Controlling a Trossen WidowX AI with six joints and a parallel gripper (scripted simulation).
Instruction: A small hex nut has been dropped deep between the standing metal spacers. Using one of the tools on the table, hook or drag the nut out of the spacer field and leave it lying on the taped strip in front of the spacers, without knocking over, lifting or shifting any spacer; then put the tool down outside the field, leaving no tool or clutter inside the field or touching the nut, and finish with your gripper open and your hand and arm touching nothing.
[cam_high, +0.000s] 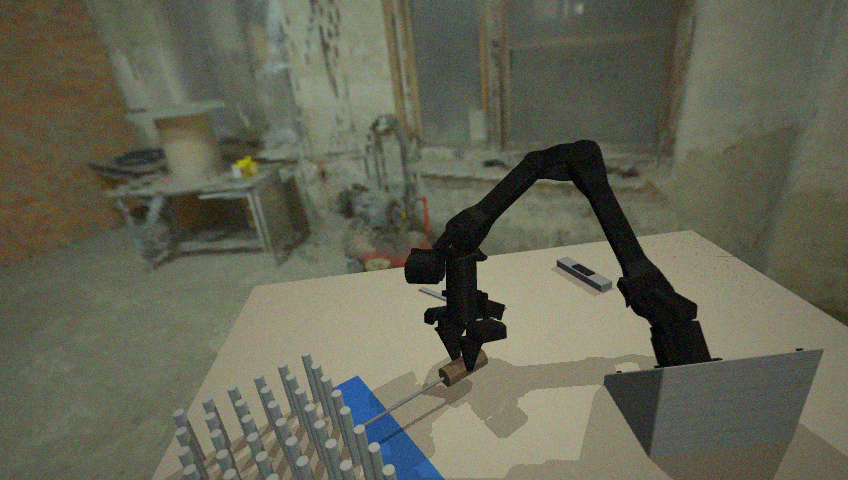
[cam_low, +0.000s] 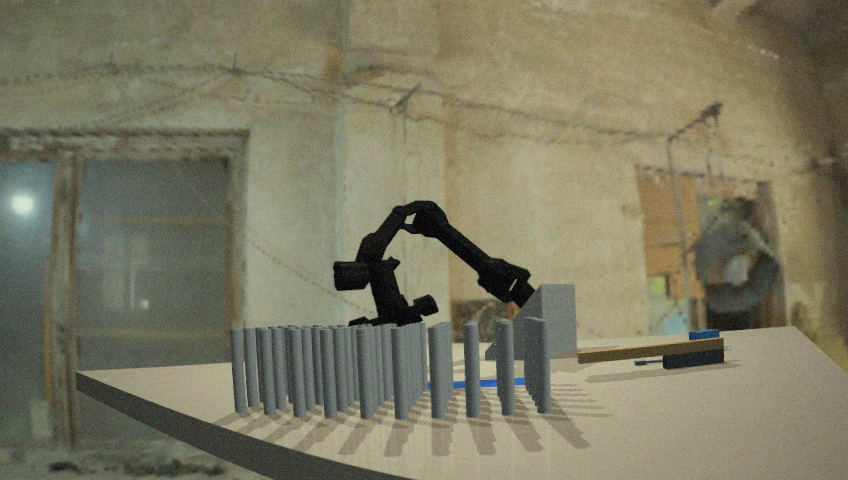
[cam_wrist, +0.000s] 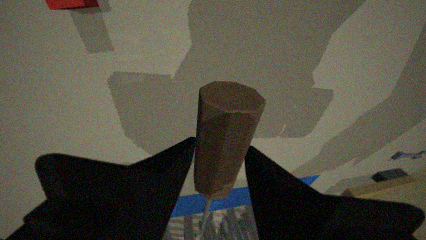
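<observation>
The blue taped strip is 16 cm ahead of my gripper tip, 11 cm to the left of it and 4 cm below it. Round my gripper tip: small red cube (11 cm to the right, 5 cm behind, 3 cm below); grey flat block (40 cm behind, 28 cm to the right, 2 cm below).
</observation>
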